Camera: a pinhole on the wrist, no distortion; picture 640 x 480 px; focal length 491.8 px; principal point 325.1 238.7 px. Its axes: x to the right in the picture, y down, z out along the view. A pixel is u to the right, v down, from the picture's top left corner.
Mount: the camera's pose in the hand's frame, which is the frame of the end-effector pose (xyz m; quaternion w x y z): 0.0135 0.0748 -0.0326 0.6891 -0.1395 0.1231 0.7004
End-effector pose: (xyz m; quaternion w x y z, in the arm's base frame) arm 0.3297 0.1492 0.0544 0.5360 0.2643 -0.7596 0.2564
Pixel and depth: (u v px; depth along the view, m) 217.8 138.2 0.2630
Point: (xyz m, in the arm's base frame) 0.0732 0.0701 0.0311
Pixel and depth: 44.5 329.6 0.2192
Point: 0.1664 0.0349 -0.0428
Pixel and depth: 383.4 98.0 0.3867
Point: -0.0914 0.1143 0.0427
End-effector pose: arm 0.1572 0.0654 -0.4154 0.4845 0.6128 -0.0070 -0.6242
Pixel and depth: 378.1 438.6 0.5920
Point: -0.0690 -0.2556 0.0989
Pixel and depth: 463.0 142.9 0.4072
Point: 0.1361 -0.3392 -0.2011
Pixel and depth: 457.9 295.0 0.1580
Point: 0.1816 -0.0778 -0.2804
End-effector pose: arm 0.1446 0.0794 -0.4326 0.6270 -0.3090 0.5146 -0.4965
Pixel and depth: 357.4 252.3 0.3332
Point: 0.4671 0.1188 -0.5503
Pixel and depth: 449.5 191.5 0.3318
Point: 0.4619 0.1020 -0.6227
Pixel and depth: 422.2 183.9 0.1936
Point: 0.3269 0.0923 -0.5682
